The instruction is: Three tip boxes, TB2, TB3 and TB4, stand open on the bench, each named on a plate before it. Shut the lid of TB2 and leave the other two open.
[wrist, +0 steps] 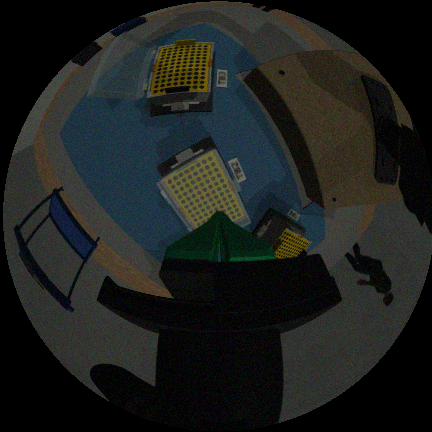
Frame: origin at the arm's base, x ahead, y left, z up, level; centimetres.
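Seen in the pictures: gripper, fingertip midpoint: point(218, 216).
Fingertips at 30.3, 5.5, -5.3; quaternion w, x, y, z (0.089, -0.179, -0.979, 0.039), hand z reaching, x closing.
Pixels of each thing's top centre, then the offset from my fingertips to it, as dx, dy, dz. Level surfaces: height alone.
- Tip box TB2 at its top centre: point(215, 199) -0.1, +1.2, -6.2
- Tip box TB3 at its top centre: point(180, 58) -3.6, -20.3, -6.5
- Tip box TB4 at its top centre: point(293, 247) -12.0, +19.5, -7.4
- blue mat at its surface level: dz -14.0
Tip box TB2 point(202, 187) stands in the middle of the wrist view, its name plate point(236, 170) beside it. Its clear lid lies down over the yellow tip rack, whose holes look pale through it. Tip box TB3 point(181, 75), at the top, has its clear lid point(120, 72) swung open to the left; its plate point(222, 78) is to its right. Tip box TB4 point(281, 231) is at the lower right, with its plate point(293, 214); its yellow rack shows dark holes, and its lower part and lid are hidden. My green gripper point(218, 216) is shut and empty, its tips over TB2's lower part; contact cannot be told.
A large brown board point(330, 125) with a dark edge lies to the right of the blue mat point(120, 150), with a long black bar point(382, 130) on it. A blue-framed cart point(72, 227) stands at the left beyond the bench edge. A small human figure point(372, 270) shows at the lower right.
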